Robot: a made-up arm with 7 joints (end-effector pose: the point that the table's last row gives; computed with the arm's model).
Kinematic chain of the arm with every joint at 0, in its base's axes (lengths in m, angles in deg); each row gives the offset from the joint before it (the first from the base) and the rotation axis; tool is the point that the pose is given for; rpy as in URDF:
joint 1: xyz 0 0 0.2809 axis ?
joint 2: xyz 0 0 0 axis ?
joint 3: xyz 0 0 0.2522 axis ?
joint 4: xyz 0.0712 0 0 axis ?
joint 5: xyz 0.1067 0 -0.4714 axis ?
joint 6: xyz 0 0 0 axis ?
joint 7: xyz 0.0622 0 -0.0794 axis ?
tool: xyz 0 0 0 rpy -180 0 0
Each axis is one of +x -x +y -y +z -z.
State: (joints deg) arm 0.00 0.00 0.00 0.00 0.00 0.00 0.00
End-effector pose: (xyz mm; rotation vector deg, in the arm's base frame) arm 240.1 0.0 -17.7 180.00 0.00 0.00
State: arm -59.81 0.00 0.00 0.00 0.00 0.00 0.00
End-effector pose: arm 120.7 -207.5 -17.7 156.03 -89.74 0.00
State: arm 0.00 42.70 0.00 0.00 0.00 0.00 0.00
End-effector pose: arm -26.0 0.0 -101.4 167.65 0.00 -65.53
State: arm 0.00 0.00 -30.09 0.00 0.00 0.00 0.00
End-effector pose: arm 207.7 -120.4 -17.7 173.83 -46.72 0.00
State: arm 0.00 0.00 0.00 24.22 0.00 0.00 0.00
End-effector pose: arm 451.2 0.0 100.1 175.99 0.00 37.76
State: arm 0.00 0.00 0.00 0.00 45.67 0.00 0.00
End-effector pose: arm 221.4 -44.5 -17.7 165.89 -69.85 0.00
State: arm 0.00 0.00 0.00 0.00 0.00 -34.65 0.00
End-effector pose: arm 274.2 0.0 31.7 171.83 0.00 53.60
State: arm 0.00 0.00 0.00 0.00 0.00 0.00 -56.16
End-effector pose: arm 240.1 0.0 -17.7 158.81 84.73 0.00
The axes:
joint 1: +z
joint 2: +y
joint 3: +z
joint 4: -y
joint 5: -z
joint 6: +y
joint 7: -z

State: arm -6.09 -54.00 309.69 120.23 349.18 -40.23 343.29
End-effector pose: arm -419.3 -248.0 893.0 -27.69 -32.19 100.86
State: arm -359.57 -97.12 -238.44 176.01 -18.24 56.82 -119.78
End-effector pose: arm -815.7 28.9 169.3 -109.84 29.83 60.11
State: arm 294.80 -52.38 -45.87 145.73 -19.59 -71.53 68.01
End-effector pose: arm -288.2 410.6 826.9 -29.02 74.01 89.01
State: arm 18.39 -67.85 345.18 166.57 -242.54 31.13 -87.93
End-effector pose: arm -683.5 -266.7 686.4 84.02 -31.73 -137.65
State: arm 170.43 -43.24 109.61 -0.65 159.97 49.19 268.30
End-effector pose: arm -195.0 -146.1 0.2 58.95 -139.83 36.08
